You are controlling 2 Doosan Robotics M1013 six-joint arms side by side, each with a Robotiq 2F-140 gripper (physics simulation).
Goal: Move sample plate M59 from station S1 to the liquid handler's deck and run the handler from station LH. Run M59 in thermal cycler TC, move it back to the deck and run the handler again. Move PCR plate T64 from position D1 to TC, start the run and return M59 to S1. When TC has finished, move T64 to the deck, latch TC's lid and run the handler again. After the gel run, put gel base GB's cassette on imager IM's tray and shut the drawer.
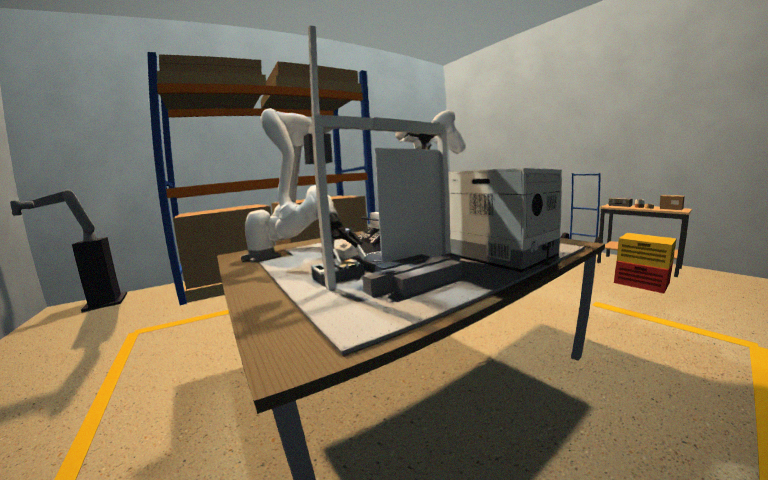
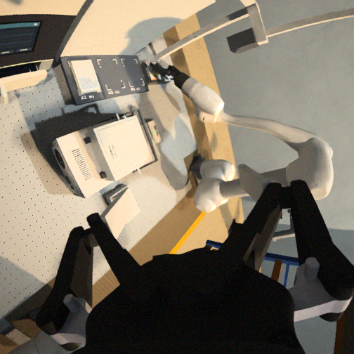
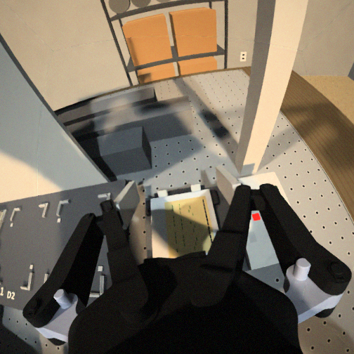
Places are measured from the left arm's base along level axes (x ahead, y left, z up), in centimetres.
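Pixels of known places: right gripper, fingertip midpoint: (image 1: 352,261); right arm's base, origin of the base link: (image 1: 262,256).
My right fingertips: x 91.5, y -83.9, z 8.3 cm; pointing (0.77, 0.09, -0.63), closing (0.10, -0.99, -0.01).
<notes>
Behind a point stands the place of what it marks.
My right gripper (image 1: 357,244) (image 2: 153,60) (image 3: 176,183) is open; its fingers stand on either side of gel base GB's white cassette (image 3: 187,225) with yellow gel, without gripping it. The black gel base (image 3: 215,197) is mostly hidden by the cassette and gripper. My left gripper (image 1: 421,138) (image 2: 182,188) is open and empty, high above the table. A white plate (image 2: 84,77) lies at the D1 end of the dark deck (image 2: 111,75) (image 3: 50,240); its label is unreadable. Thermal cycler TC (image 2: 125,145) has its lid down. A light tray-like part (image 2: 25,84) juts out below a screen (image 2: 20,37).
A white upright post (image 1: 322,215) {x 99.5, y -96.3, z 28.1 cm} (image 3: 267,90) stands close to the right gripper. A pale panel (image 1: 410,203) {x 93.4, y -57.3, z 28.6 cm} stands beside it. A box-shaped device with a red mark (image 3: 256,216) lies right of the cassette. Grey blocks (image 3: 122,150) lie beyond. A large cabinet (image 1: 487,220) {x 111.1, y -30.7, z 20.3 cm} stands on the table.
</notes>
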